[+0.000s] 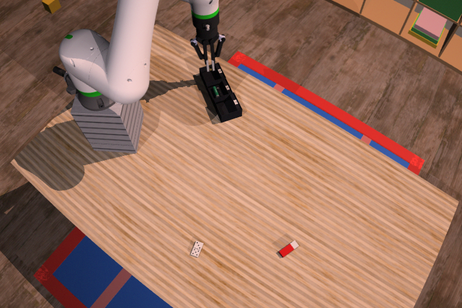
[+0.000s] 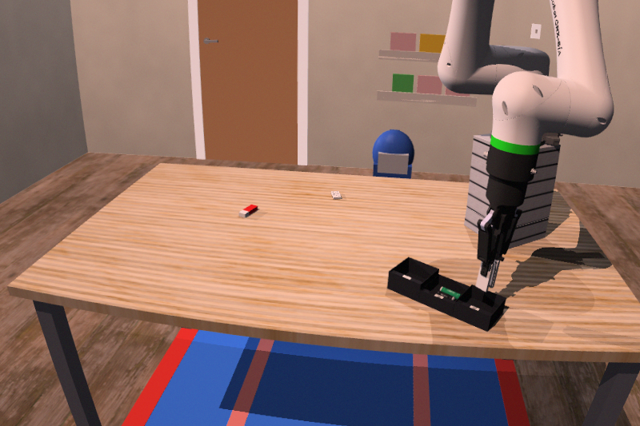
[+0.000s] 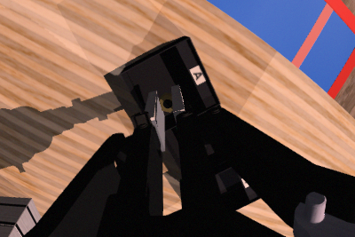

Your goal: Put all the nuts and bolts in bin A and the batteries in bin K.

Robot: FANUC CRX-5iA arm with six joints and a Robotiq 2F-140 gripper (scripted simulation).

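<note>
My hand is 9 cm above the green battery, 6 cm to the left of it and 5 cm short of it. Also, from my hand: dark battery (9 cm below, 7 cm ahead, 5 cm to the right); then three joined black bins (8 cm below, 7 cm ahead, 5 cm to the right); then brass nut (3 cm below).
</note>
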